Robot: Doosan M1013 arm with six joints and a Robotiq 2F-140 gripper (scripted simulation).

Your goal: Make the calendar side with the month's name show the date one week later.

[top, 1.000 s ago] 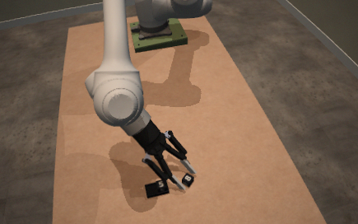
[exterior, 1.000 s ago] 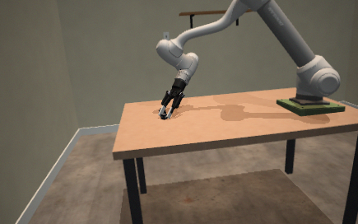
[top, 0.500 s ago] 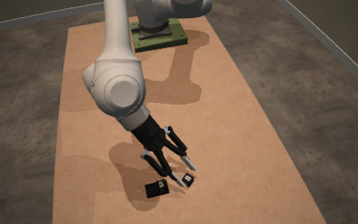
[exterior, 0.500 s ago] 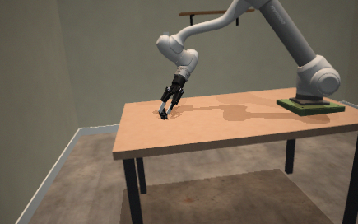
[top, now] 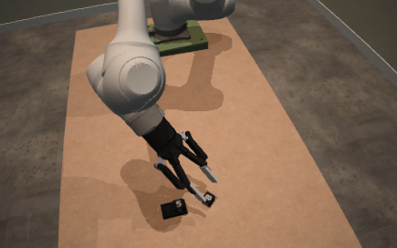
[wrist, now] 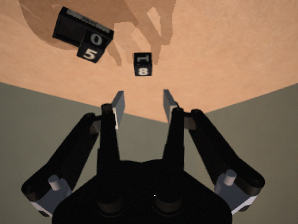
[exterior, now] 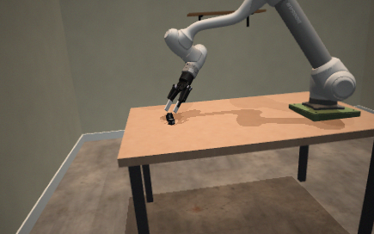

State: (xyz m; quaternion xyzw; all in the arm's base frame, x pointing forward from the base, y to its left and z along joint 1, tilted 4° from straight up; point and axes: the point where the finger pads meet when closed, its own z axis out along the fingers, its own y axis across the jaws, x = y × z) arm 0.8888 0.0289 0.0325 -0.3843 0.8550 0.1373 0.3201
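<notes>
Now: hand 8 cm above the black cube, 1 cm to the right of it and 1 cm short of it.
</notes>
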